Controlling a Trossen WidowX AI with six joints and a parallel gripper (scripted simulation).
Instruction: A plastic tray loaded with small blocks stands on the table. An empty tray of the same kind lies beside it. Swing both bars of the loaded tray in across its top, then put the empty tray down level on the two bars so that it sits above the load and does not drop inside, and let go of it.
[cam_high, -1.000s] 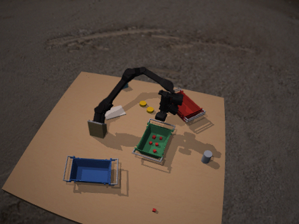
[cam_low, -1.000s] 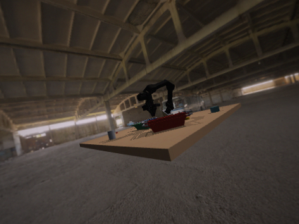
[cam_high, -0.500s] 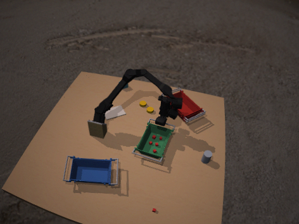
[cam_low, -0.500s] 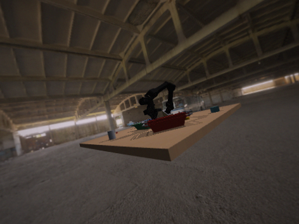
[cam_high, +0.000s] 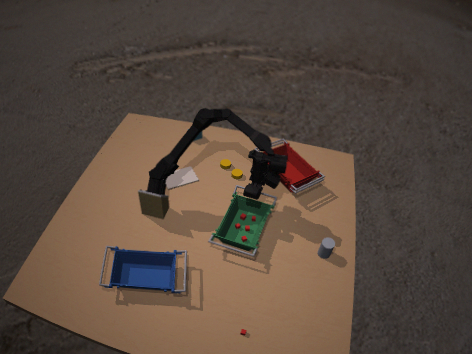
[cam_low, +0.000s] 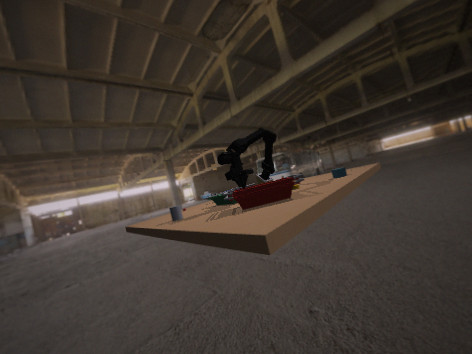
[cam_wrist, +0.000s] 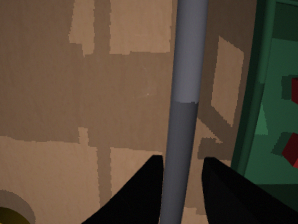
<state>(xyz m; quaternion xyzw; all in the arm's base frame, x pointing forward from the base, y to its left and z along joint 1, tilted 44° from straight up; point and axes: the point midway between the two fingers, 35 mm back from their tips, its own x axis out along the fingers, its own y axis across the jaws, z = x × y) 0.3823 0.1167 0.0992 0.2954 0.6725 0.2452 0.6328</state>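
Now: the blue tray 48 cm to the right of my gripper tip, 30 cm behind it and 2 cm below it. The rest, counted from my gripper tip: grey cylinder (33 cm ahead, 18 cm to the right, 3 cm below); then teal block (39 cm behind, 37 cm to the left, 4 cm below); then white sheet (36 cm behind, 6 cm to the left, 6 cm below).
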